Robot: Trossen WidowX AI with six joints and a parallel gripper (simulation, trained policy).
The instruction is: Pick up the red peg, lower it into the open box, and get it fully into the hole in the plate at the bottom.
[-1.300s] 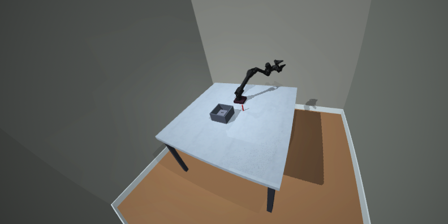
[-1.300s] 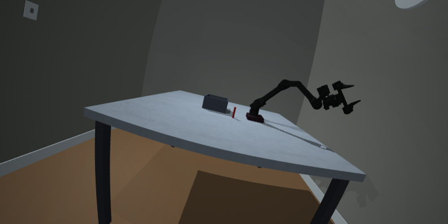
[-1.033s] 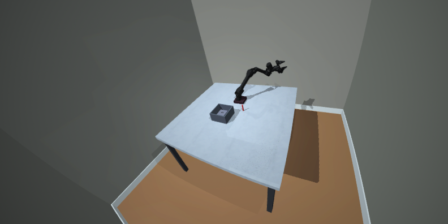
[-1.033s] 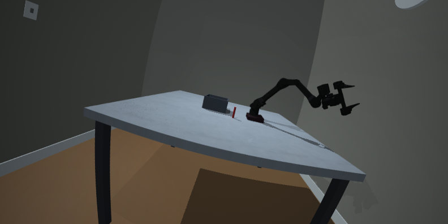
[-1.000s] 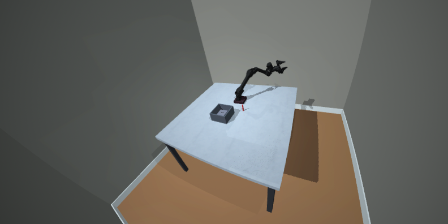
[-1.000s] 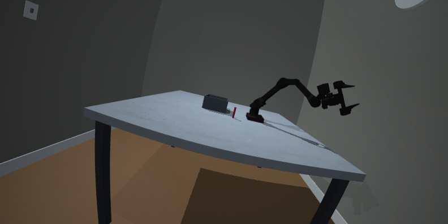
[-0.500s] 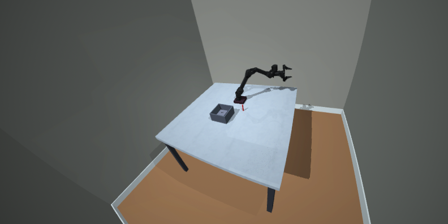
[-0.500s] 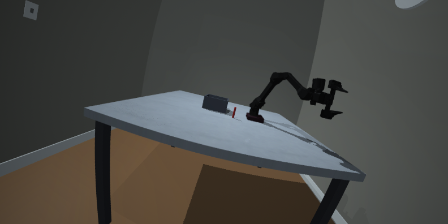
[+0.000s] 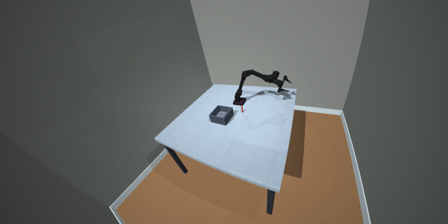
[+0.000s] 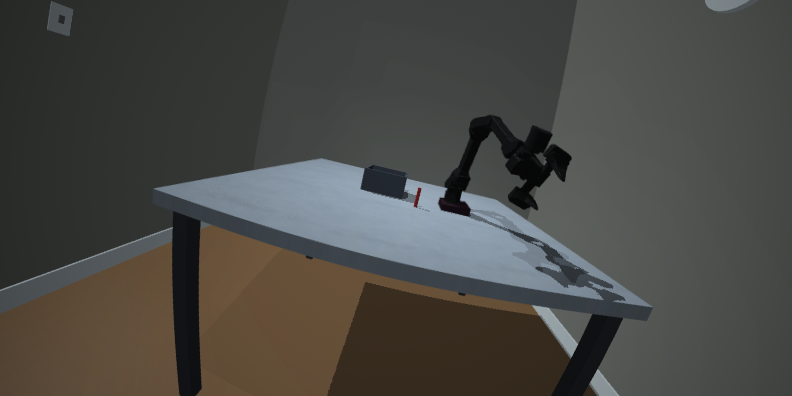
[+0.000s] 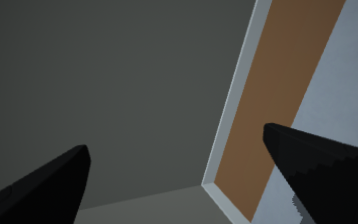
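The red peg lies 21 cm ahead of my gripper tip, 49 cm to the right of it and 17 cm below it. From my gripper tip the other things lie so: grey box (35 cm ahead, 68 cm to the right, 18 cm below).
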